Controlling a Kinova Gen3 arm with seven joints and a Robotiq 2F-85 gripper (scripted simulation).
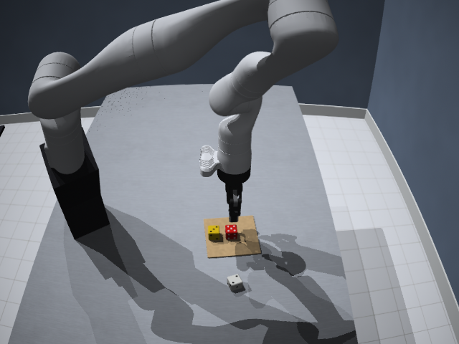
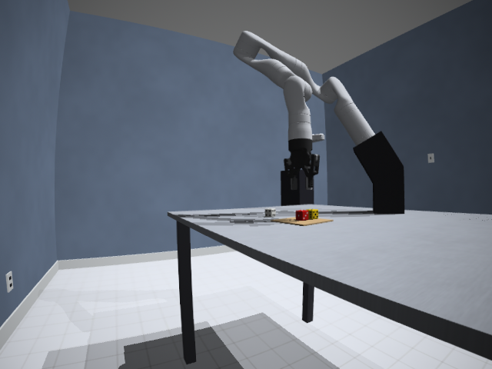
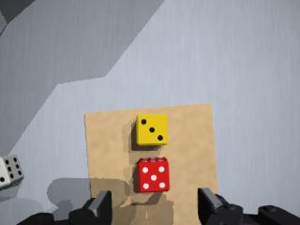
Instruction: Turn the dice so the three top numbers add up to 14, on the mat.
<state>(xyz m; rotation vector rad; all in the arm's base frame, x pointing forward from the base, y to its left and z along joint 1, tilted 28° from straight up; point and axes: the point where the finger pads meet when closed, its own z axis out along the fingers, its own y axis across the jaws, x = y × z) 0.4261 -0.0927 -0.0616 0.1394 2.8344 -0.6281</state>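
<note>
Now: hand 3 cm past the white die, 16 cm to the left of it and 10 cm above it. The rest, counted from my hand: tan mat (11 cm below); red die (9 cm below); yellow die (5 cm behind, 1 cm to the left, 9 cm below).
</note>
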